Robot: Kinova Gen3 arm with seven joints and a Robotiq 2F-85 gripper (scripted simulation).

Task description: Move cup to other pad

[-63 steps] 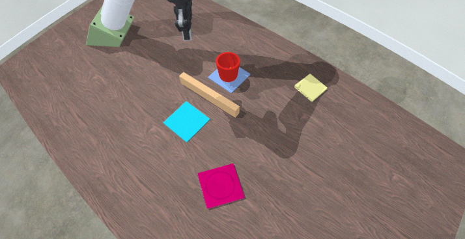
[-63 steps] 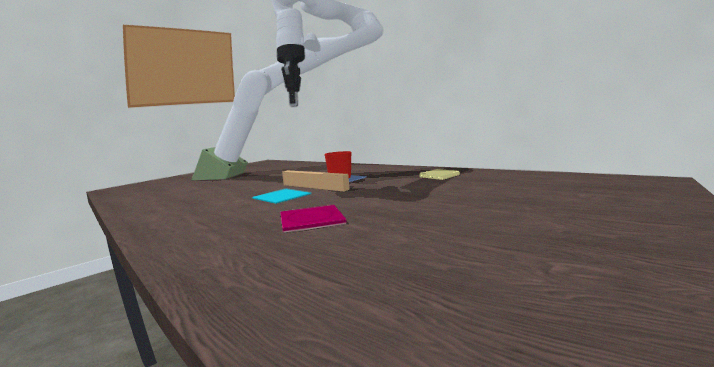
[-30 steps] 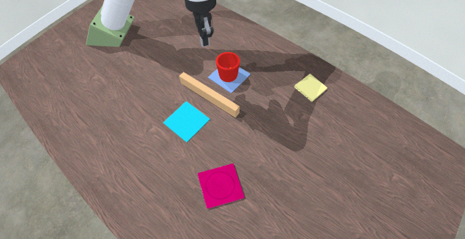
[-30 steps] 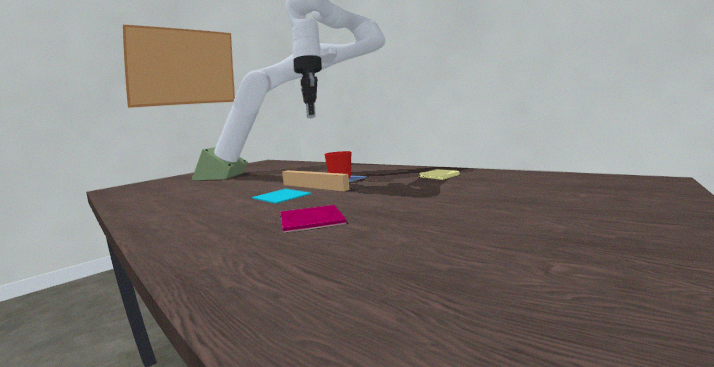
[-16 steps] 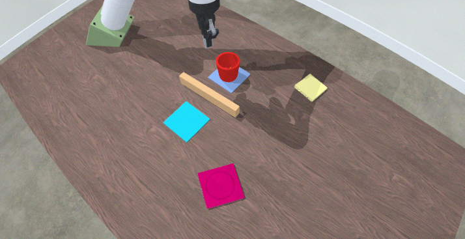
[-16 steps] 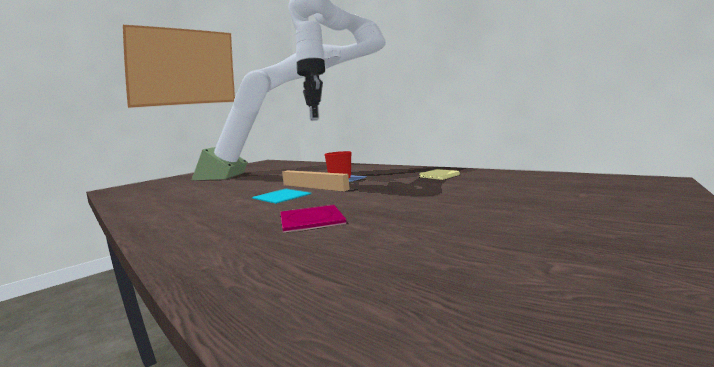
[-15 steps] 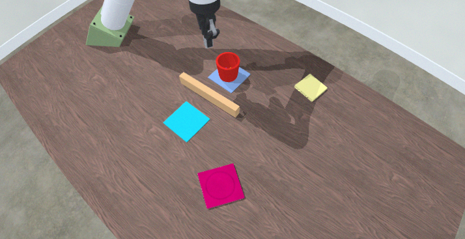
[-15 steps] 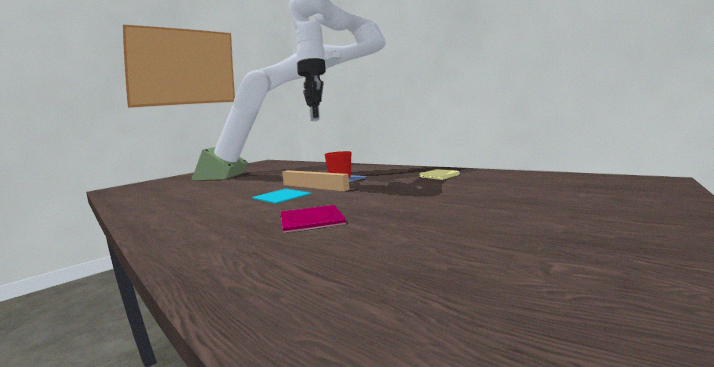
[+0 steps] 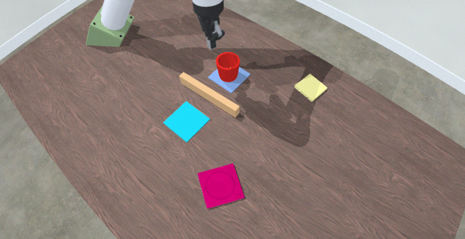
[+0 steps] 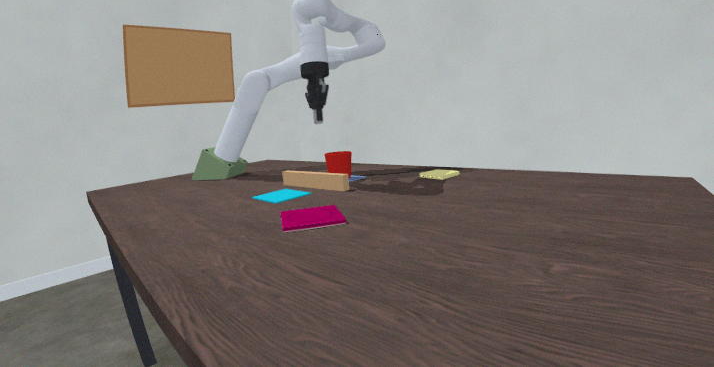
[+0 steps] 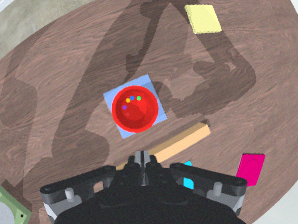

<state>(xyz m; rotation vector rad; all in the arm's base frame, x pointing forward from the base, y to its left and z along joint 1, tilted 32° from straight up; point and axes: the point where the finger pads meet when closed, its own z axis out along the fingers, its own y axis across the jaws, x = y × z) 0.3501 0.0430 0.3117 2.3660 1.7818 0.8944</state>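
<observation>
Now: the red cup 15 cm below my hand, 5 cm to the left of it and 1 cm ahead of it. Also, from my hand: tan rail 17 cm below, 5 cm to the right, 4 cm ahead; then cyan pad 19 cm below, 15 cm to the right, 6 cm ahead.
</observation>
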